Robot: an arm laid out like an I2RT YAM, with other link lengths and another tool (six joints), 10 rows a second.
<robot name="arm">
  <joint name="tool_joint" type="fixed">
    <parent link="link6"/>
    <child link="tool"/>
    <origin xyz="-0.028 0.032 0.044" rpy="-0.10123 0 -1.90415"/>
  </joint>
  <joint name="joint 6" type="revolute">
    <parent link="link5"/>
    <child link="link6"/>
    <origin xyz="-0.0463 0 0.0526" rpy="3.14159 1.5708 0"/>
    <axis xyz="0 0 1"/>
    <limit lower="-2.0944" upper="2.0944"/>
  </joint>
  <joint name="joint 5" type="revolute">
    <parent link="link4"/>
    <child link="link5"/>
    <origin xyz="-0.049 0.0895 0.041" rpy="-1.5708 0 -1.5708"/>
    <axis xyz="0 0 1"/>
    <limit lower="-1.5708" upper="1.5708"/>
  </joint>
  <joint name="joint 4" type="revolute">
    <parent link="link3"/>
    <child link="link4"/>
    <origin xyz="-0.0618 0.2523 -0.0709"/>
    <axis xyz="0 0 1"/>
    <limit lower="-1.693" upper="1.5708"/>
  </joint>
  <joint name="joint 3" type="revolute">
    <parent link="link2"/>
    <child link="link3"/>
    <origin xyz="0.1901 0 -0.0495" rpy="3.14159 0 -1.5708"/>
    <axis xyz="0 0 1"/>
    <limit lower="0" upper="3.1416"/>
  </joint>
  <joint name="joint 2" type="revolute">
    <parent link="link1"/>
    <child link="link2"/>
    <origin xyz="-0.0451 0.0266 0.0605" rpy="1.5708 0 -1.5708"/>
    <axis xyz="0 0 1"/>
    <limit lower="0" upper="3.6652"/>
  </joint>
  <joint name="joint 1" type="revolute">
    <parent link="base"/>
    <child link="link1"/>
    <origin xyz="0 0 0.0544" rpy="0 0 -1.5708"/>
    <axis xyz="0 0 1"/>
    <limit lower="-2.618" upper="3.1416"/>
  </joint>
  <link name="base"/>
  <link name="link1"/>
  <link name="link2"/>
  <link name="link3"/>
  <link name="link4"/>
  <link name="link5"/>
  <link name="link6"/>
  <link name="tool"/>
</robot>
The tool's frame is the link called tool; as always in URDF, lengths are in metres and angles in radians.
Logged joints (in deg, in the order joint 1, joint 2, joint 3, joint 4, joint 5, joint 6), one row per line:
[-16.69 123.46 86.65 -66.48 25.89 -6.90]
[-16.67 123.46 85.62 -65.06 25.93 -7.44]
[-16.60 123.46 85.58 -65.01 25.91 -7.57]
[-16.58 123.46 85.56 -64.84 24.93 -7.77]
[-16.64 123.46 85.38 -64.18 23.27 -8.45]
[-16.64 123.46 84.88 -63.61 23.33 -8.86]
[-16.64 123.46 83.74 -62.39 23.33 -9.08]
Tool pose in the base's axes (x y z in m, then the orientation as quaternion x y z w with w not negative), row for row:
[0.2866 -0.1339 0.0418 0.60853 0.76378 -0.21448 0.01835]
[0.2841 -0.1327 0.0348 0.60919 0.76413 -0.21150 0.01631]
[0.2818 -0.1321 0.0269 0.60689 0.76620 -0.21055 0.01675]
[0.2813 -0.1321 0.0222 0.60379 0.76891 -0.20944 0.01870]
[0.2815 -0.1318 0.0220 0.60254 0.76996 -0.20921 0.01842]
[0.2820 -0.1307 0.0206 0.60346 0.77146 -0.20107 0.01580]
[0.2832 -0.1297 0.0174 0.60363 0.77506 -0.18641 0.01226]
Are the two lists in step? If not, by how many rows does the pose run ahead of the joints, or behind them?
The pose runs 2 rows behind the joints: the pose in row i belongs to the joints in row i - 2.
